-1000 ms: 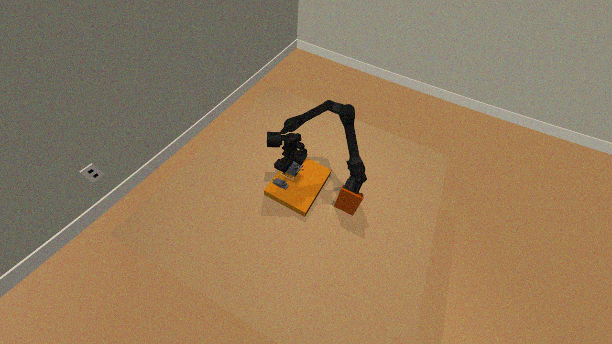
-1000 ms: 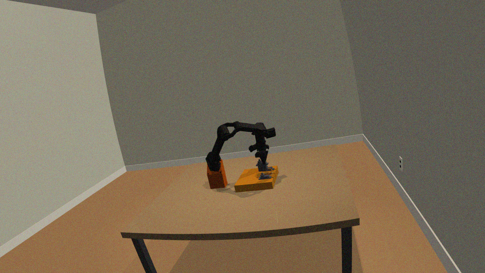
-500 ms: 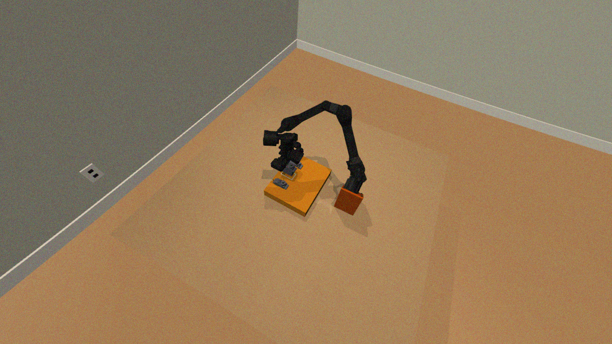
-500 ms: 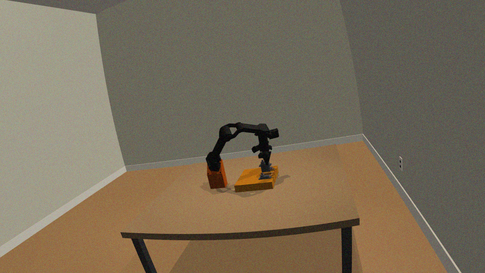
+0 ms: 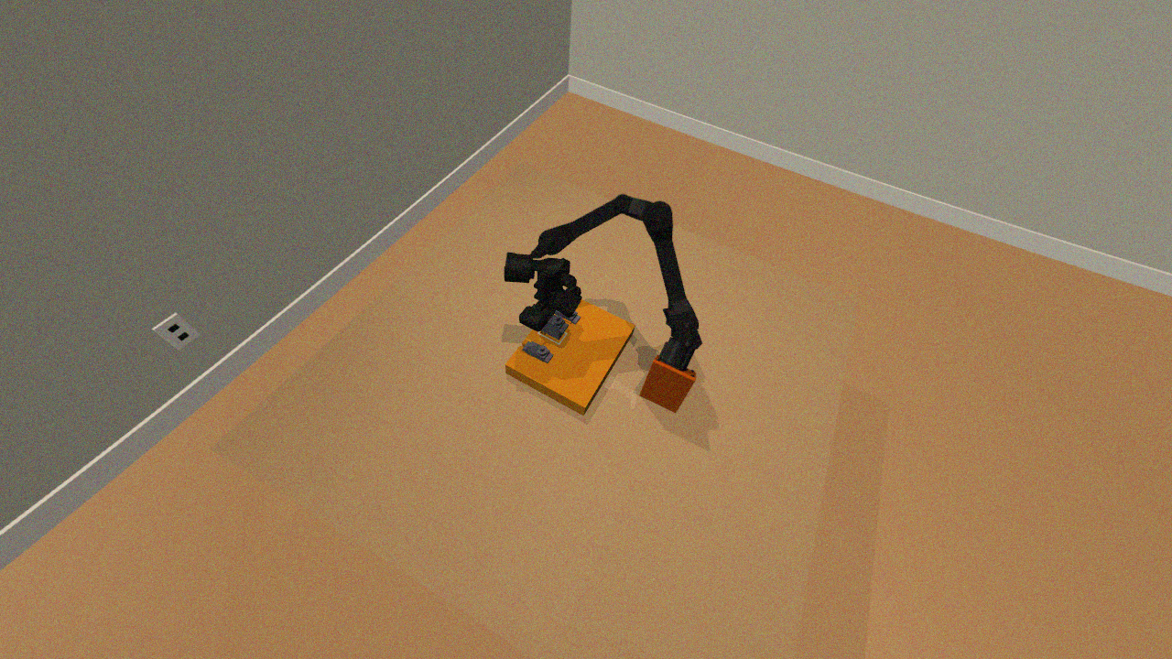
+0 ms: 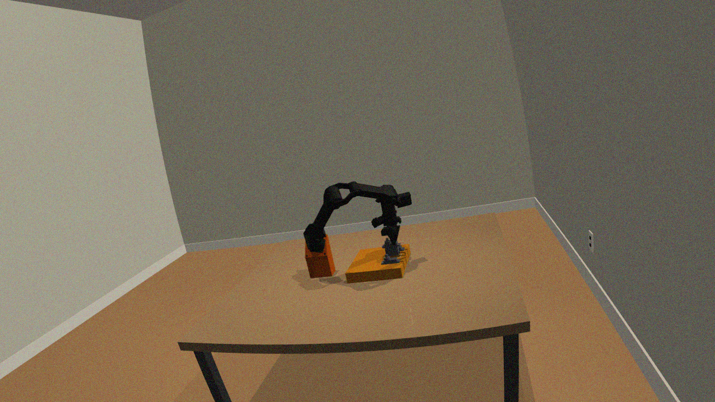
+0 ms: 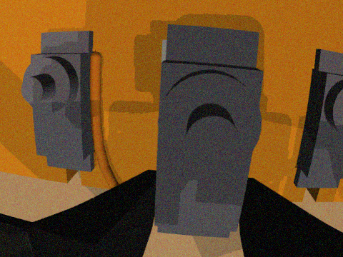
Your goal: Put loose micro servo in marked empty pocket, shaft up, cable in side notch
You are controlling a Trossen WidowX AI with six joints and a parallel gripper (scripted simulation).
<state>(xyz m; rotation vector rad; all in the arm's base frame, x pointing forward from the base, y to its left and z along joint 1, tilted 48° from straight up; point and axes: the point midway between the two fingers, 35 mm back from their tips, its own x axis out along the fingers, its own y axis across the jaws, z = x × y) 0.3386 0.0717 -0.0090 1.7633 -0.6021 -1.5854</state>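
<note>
Now: the orange deck 120 mm behind my gripper tip, 10 mm to the right of it and 80 mm below it.
</note>
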